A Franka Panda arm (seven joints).
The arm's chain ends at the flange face. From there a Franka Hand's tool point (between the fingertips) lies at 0.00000 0.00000 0.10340 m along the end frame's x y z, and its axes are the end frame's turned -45 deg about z.
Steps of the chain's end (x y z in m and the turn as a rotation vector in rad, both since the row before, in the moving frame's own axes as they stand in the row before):
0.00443 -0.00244 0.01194 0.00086 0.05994 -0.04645
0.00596 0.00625 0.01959 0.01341 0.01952 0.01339
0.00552 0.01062 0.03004 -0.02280 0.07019 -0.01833
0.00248 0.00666 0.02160 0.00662 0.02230 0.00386
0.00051 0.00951 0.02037 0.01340 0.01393 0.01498
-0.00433 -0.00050 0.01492 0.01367 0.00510 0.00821
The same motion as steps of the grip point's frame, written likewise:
0.00940 0.00562 0.01175 -0.04178 0.04299 -0.04645
0.00220 0.00910 0.01956 -0.00432 0.02329 0.01339
-0.00008 0.01817 0.02976 -0.06575 0.03351 -0.01833
-0.00084 0.00761 0.02157 -0.01109 0.02045 0.00386
-0.00437 0.00714 0.02035 -0.00037 0.01933 0.01498
-0.00133 -0.00404 0.01491 0.00606 0.01327 0.00821

